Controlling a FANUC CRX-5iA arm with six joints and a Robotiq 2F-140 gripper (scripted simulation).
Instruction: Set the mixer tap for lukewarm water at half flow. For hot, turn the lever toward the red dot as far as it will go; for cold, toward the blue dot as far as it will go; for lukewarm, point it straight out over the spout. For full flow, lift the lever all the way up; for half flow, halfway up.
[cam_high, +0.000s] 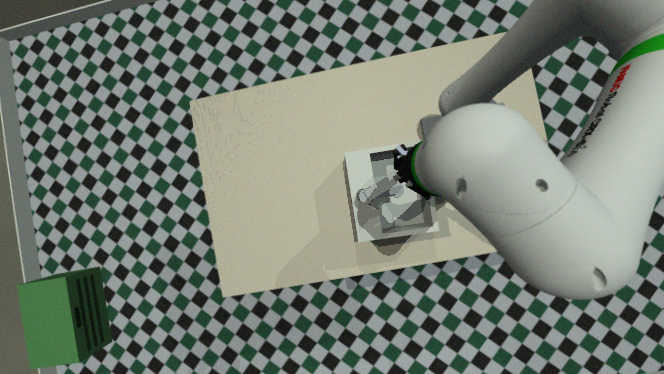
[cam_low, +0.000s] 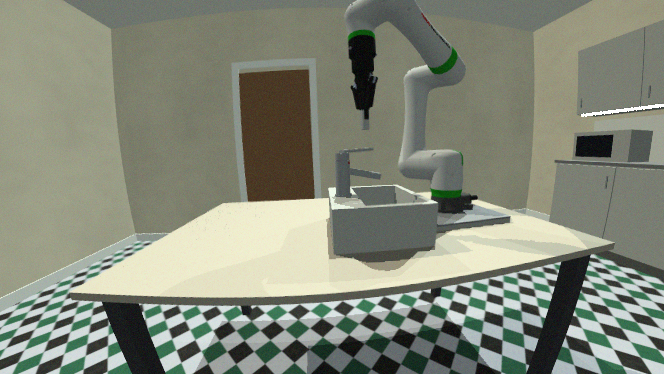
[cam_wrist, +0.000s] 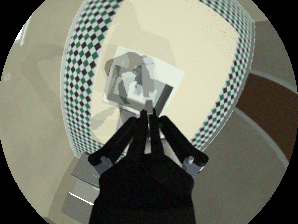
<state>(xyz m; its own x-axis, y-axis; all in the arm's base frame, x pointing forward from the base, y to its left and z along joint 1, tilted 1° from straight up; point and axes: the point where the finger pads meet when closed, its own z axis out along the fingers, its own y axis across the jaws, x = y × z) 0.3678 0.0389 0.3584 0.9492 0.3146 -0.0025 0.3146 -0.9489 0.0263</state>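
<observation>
Now: hand 40 mm short of the lever, 10 mm to the right of it and 100 mm above it. Also, from my hand: grey mixer tap (60 mm ahead, 20 mm to the left, 150 mm below); sink basin (30 mm behind, 50 mm to the left, 340 mm below).
</observation>
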